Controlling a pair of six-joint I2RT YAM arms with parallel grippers.
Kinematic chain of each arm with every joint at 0, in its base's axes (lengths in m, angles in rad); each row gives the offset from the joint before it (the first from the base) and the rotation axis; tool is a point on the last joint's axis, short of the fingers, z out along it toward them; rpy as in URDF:
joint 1: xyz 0 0 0.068 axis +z
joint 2: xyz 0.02 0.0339 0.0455 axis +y
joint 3: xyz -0.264 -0.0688 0 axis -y
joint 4: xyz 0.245 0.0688 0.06 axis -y
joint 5: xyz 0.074 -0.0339 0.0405 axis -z
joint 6: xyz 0.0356 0 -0.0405 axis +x
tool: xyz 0 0 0 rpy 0 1.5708 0
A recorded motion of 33 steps. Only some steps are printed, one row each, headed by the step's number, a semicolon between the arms.
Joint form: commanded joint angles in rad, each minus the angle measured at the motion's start. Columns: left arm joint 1, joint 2, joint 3, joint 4, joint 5, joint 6; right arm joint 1, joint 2, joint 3, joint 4, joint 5, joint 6.
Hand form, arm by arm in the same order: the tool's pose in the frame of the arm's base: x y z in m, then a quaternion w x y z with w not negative. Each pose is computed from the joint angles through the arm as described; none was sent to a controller.
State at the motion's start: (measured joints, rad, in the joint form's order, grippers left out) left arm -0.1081 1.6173 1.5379 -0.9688 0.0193 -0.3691; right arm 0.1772 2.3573 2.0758 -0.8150 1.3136 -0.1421
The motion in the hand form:
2: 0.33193 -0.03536 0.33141 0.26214 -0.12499 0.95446 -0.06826; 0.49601 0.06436 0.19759 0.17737 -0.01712 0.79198 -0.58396
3: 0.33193 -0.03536 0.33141 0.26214 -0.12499 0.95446 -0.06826; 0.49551 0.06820 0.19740 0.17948 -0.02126 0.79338 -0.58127
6: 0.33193 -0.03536 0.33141 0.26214 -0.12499 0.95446 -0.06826; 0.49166 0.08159 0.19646 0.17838 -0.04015 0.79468 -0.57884
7: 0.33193 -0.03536 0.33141 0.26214 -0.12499 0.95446 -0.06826; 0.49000 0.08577 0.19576 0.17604 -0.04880 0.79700 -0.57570
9: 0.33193 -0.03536 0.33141 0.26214 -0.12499 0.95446 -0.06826; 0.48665 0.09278 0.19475 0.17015 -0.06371 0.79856 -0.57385
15: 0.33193 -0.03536 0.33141 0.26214 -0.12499 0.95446 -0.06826; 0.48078 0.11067 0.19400 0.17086 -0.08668 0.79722 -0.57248
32: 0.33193 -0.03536 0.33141 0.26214 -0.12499 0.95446 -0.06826; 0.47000 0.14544 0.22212 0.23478 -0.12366 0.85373 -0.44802
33: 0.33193 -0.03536 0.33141 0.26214 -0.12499 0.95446 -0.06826; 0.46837 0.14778 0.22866 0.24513 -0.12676 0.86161 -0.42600
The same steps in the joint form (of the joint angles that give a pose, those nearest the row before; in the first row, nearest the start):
2: 0.0031 -0.0126 0.0164 -0.0031 -0.0091 0.0008; 0.0202 0.0336 -0.0023 -0.0153 -0.0263 -0.0232
3: 0.0031 -0.0126 0.0164 -0.0031 -0.0091 0.0008; 0.0279 0.0336 -0.0023 -0.0160 -0.0317 -0.0236
6: 0.0031 -0.0126 0.0164 -0.0031 -0.0091 0.0008; 0.0557 0.0335 -0.0023 -0.0400 -0.0359 -0.0237
7: 0.0031 -0.0126 0.0164 -0.0031 -0.0091 0.0008; 0.0645 0.0336 -0.0023 -0.0535 -0.0442 -0.0236
9: 0.0031 -0.0126 0.0164 -0.0031 -0.0091 0.0008; 0.0797 0.0336 -0.0023 -0.0801 -0.0504 -0.0236
15: 0.0031 -0.0126 0.0164 -0.0031 -0.0091 0.0008; 0.1179 0.0336 -0.0023 -0.1060 -0.0503 -0.0237
32: 0.0031 -0.0126 0.0164 -0.0031 -0.0091 0.0008; 0.1839 -0.0400 -0.0019 -0.0740 -0.3124 -0.0271
33: 0.0031 -0.0126 0.0164 -0.0031 -0.0091 0.0008; 0.1877 -0.0561 -0.0020 -0.0690 -0.3574 -0.0263

